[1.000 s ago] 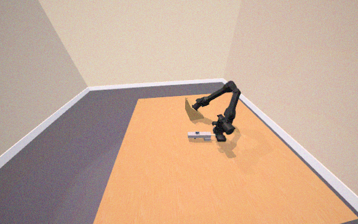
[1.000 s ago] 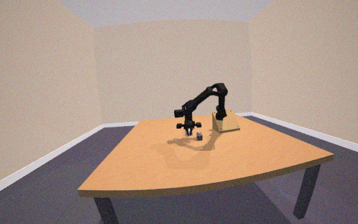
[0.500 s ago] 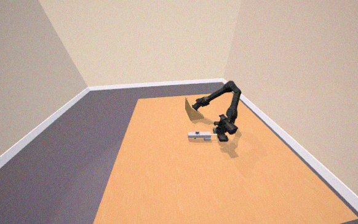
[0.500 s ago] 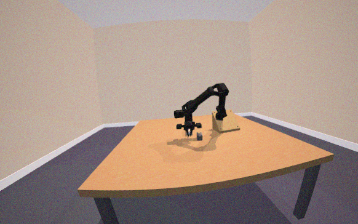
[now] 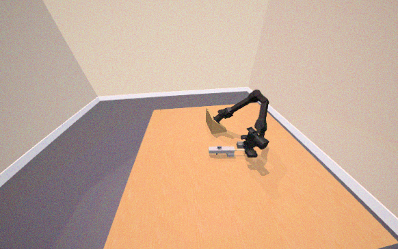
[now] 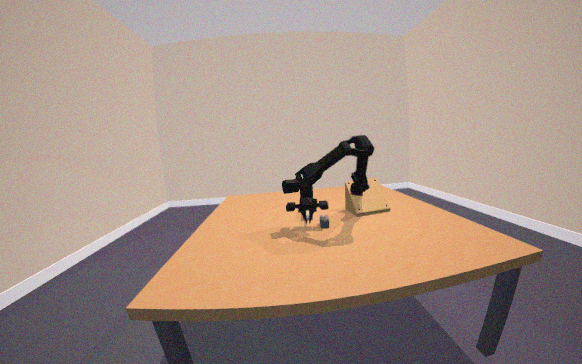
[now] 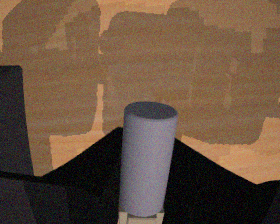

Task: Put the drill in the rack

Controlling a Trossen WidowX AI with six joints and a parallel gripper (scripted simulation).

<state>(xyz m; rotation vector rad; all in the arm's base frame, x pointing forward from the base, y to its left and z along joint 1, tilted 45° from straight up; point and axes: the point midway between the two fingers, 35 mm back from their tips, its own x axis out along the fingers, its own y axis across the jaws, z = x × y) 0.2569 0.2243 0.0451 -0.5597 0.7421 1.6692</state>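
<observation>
The drill lies 40 mm to the right of my gripper tip and 30 mm above it. Round my gripper tip: blue key (200 mm to the right, 40 mm above); grey holder block (180 mm to the right, 20 mm above); dark grey rack (80 mm behind, 10 mm to the right).
</observation>
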